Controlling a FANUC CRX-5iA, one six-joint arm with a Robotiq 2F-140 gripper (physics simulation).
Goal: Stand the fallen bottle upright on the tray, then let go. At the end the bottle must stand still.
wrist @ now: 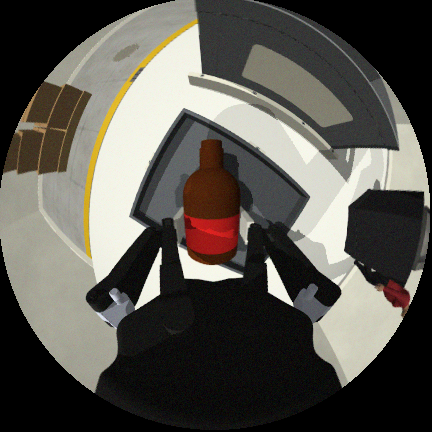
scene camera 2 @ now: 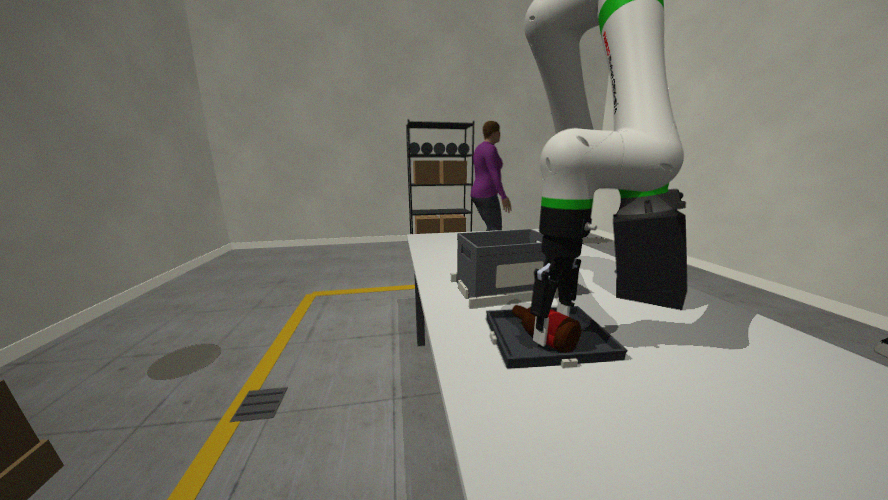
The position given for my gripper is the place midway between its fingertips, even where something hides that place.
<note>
In view: my gripper (scene camera 2: 550,336), a grey crate (scene camera 2: 489,263), a dark tray (scene camera 2: 518,350) and a brown bottle (scene camera 2: 563,334).
The grey crate shows as well in the wrist view (wrist: 291,68). The dark tray is seen too in the wrist view (wrist: 269,195). The brown bottle shows as well in the wrist view (wrist: 211,196).
</note>
